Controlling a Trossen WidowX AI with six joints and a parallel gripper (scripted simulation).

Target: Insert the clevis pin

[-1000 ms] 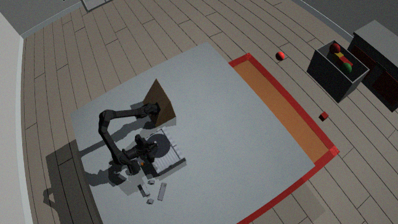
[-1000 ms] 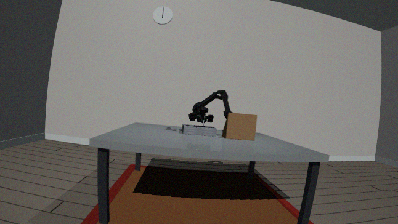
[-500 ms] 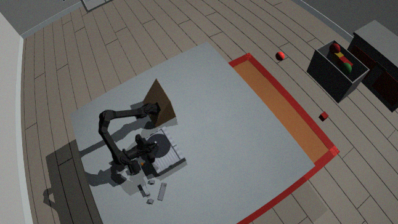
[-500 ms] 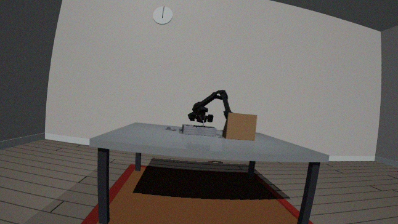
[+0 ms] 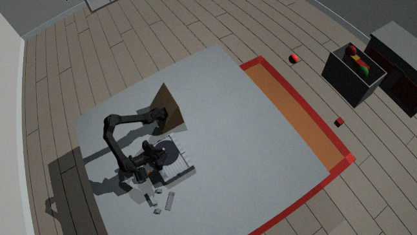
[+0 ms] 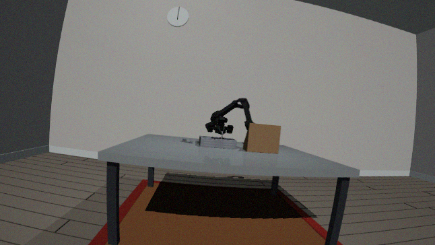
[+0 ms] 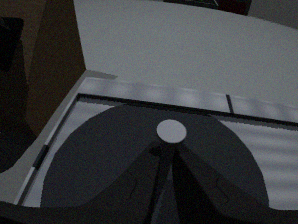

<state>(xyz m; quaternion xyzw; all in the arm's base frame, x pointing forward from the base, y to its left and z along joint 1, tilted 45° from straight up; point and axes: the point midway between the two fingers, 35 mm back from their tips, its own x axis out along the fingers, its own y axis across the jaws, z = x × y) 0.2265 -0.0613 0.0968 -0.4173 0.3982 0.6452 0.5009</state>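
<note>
Now: gripper tip 1 cm above the steel clevis pin. Round my gripper tip: dark aluminium disc (3 cm below); rimmed steel tray (5 cm below, 3 cm ahead).
</note>
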